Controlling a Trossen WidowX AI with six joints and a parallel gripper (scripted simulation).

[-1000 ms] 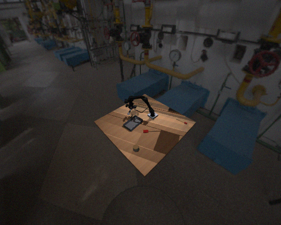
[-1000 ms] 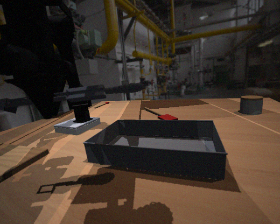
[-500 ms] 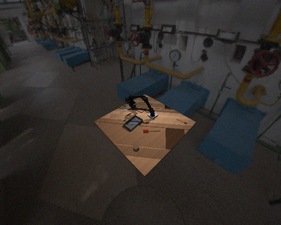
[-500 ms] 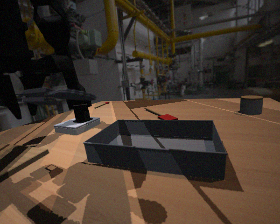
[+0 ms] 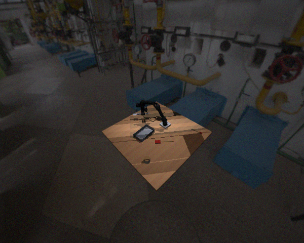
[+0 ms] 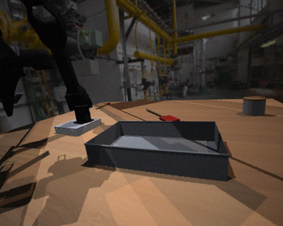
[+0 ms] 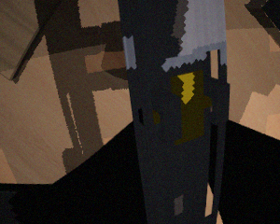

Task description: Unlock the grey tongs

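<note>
My gripper tip is now 28 cm past the wooden board, 6 cm to the left of it and 15 cm above it. From my gripper tip the other things lie so: roasting tin (15 cm ahead, 24 cm to the left, 13 cm below); red-headed spatula (3 cm ahead, 55 cm to the left, 15 cm below); yellow lock piece (2 cm behind, 1 cm to the left, 4 cm above).
</note>
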